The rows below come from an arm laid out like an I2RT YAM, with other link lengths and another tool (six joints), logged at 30 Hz.
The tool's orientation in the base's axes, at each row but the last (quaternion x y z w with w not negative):
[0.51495, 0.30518, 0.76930, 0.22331]
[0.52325, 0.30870, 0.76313, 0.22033]
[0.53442, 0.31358, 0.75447, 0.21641]
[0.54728, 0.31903, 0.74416, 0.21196]
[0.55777, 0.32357, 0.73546, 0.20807]
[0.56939, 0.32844, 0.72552, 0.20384]
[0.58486, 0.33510, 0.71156, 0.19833]
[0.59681, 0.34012, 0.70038, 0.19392]
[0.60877, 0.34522, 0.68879, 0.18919]
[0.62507, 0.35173, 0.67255, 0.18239]
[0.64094, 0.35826, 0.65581, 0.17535]
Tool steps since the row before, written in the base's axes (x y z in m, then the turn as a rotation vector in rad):
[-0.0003, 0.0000, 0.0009, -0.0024, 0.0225, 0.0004]
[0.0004, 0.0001, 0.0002, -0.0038, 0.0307, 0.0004]
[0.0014, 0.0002, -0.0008, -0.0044, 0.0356, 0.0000]
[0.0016, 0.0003, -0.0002, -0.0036, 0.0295, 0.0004]
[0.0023, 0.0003, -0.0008, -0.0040, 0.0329, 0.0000]
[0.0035, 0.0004, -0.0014, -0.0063, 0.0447, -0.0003]
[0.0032, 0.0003, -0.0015, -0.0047, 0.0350, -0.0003]
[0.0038, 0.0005, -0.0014, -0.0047, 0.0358, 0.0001]
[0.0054, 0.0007, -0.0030, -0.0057, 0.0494, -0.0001]
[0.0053, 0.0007, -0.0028, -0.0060, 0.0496, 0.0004]
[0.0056, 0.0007, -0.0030, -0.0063, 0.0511, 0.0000]
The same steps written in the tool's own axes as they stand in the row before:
[0.0007, 0.0006, 0.0000, 0.0160, -0.0157, 0.0033]
[0.0001, 0.0001, 0.0005, 0.0219, -0.0215, 0.0039]
[-0.0009, -0.0007, 0.0012, 0.0250, -0.0253, 0.0045]
[-0.0004, -0.0003, 0.0016, 0.0210, -0.0207, 0.0038]
[-0.0010, -0.0007, 0.0021, 0.0231, -0.0234, 0.0042]
[-0.0016, -0.0010, 0.0033, 0.0314, -0.0320, 0.0048]
[-0.0016, -0.0009, 0.0030, 0.0245, -0.0251, 0.0040]
[-0.0015, -0.0008, 0.0037, 0.0253, -0.0254, 0.0042]
[-0.0027, -0.0017, 0.0053, 0.0346, -0.0351, 0.0066]
[-0.0023, -0.0014, 0.0054, 0.0352, -0.0349, 0.0063]
[-0.0023, -0.0013, 0.0058, 0.0360, -0.0363, 0.0064]

